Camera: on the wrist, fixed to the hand. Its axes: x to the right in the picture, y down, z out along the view.
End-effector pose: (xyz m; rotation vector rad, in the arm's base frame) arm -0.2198 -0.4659 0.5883 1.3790 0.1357 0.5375
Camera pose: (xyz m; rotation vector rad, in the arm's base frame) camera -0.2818 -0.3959 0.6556 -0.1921 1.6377 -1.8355
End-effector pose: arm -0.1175 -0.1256 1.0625 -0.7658 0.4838 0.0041
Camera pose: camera -0.1718 -0.1091 0.9622 -0.9705 -1.0385 -2.7308
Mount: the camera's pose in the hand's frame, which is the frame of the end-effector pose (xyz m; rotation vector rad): -0.0089 0.0882 -0.0736 -0.1966 0.0546 -3.0059
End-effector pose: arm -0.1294 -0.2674 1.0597 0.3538 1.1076 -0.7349
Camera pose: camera -0.1206 -0.1569 1.0282 1.4501 -0.6187 2.0173
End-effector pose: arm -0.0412 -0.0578 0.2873 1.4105 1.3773 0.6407
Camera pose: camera -0.0736 -0.0294 0.3942 -1.4932 1.6036 -1.1589
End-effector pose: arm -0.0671 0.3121 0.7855 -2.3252 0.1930 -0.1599
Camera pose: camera -0.0966 0.2016 0.7716 0.4699 2.6484 1.1974
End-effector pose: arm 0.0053 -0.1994 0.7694 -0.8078 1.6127 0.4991
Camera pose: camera -0.1088 -0.1909 0.7830 -2.0933 -0.8438 -1.4903
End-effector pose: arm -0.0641 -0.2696 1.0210 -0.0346 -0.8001 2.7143
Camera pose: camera -0.0729 -0.3038 0.9113 0.5073 -0.1803 -0.2271
